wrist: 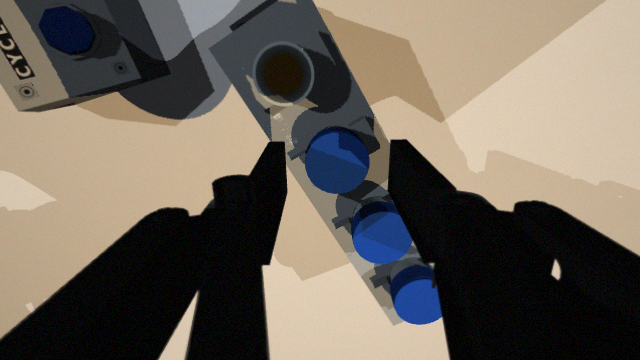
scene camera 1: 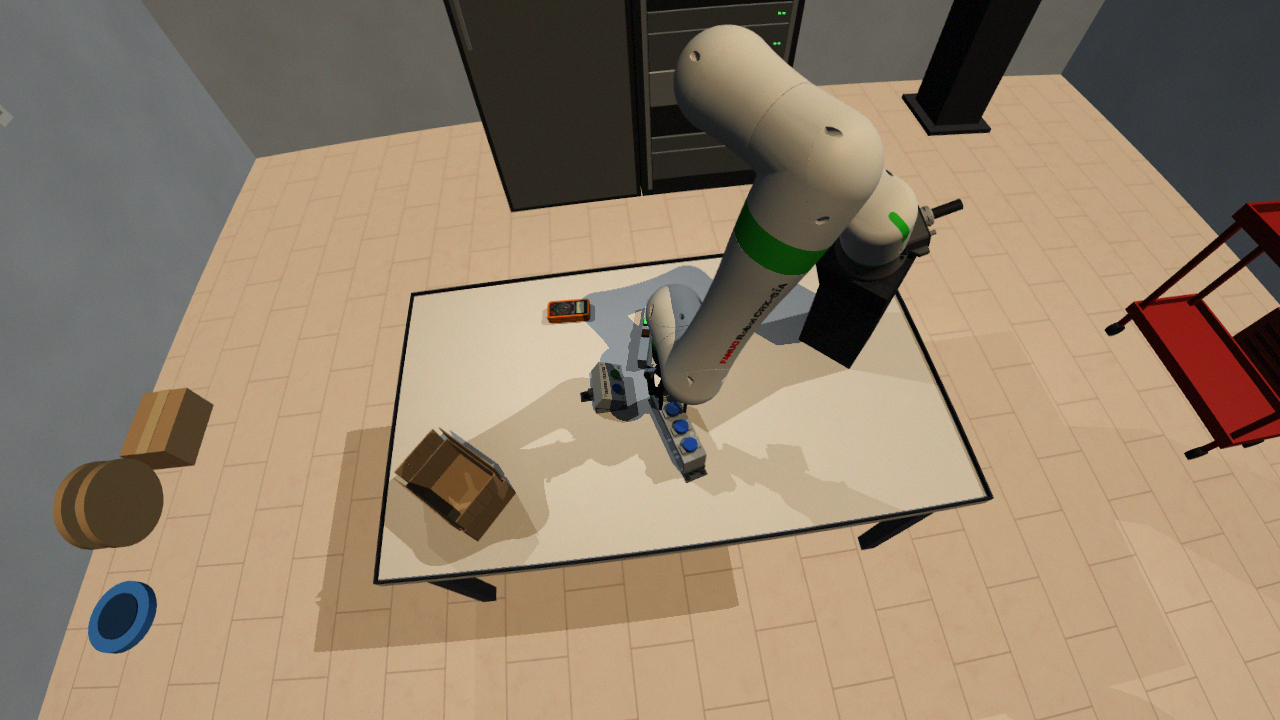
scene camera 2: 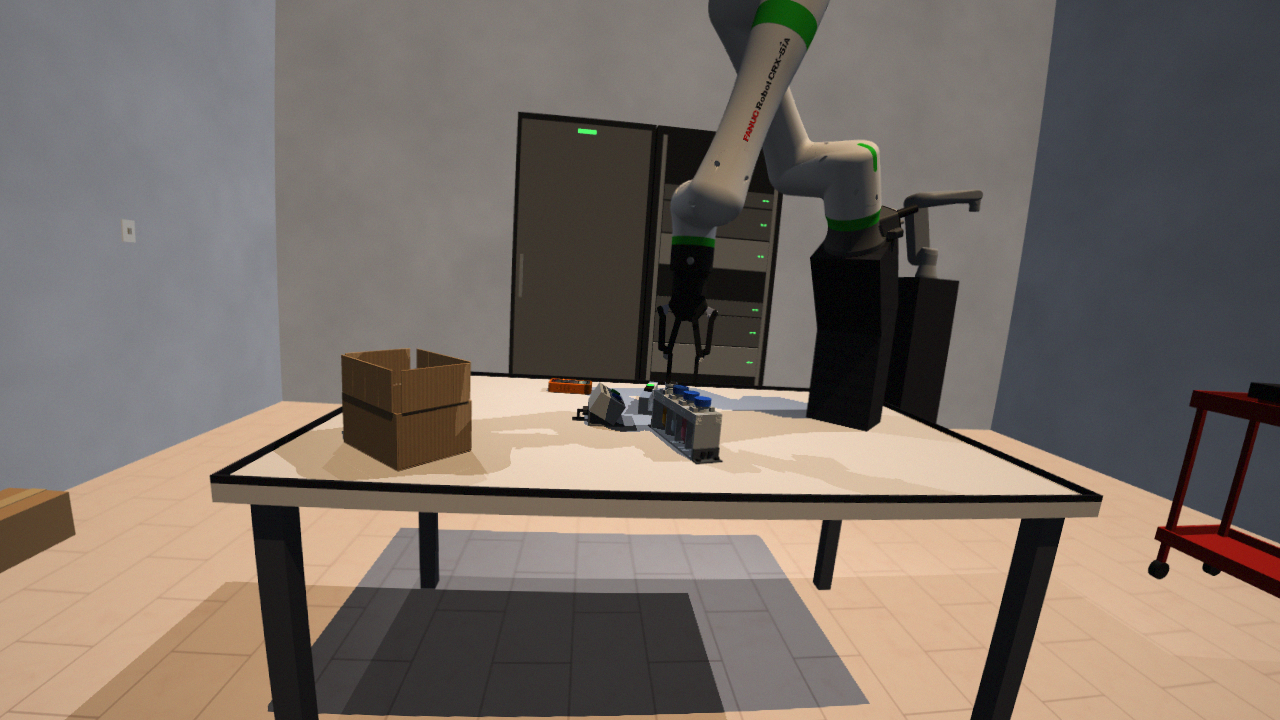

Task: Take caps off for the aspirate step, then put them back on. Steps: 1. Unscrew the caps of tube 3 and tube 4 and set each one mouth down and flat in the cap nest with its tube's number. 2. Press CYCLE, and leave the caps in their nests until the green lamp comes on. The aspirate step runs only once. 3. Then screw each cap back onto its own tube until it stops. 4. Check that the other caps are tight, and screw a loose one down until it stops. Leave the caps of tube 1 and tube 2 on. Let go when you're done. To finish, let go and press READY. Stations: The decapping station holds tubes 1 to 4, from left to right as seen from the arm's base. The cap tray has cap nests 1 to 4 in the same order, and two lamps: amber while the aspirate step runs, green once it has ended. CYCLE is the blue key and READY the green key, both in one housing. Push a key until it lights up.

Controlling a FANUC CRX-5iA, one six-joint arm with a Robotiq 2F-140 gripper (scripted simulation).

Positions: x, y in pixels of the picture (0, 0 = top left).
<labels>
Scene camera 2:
my gripper: 681, 384
cardboard box: 436, 421
</labels>
